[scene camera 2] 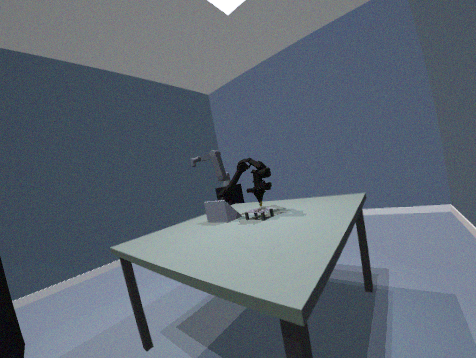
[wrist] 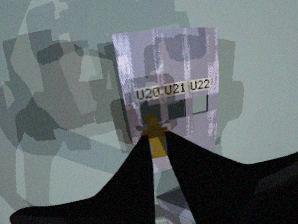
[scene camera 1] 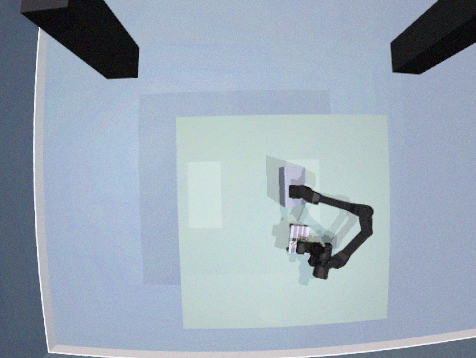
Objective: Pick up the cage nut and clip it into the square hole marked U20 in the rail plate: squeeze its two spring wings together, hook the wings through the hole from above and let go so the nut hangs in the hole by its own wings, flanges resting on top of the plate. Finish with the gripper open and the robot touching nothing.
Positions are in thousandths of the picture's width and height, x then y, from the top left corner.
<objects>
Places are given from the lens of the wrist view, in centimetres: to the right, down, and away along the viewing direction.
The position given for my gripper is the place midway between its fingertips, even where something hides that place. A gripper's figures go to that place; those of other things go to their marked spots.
my gripper (wrist: 525, 618): 0, 2, 10
cage nut (wrist: 529, 627): 0, 2, 9
</objects>
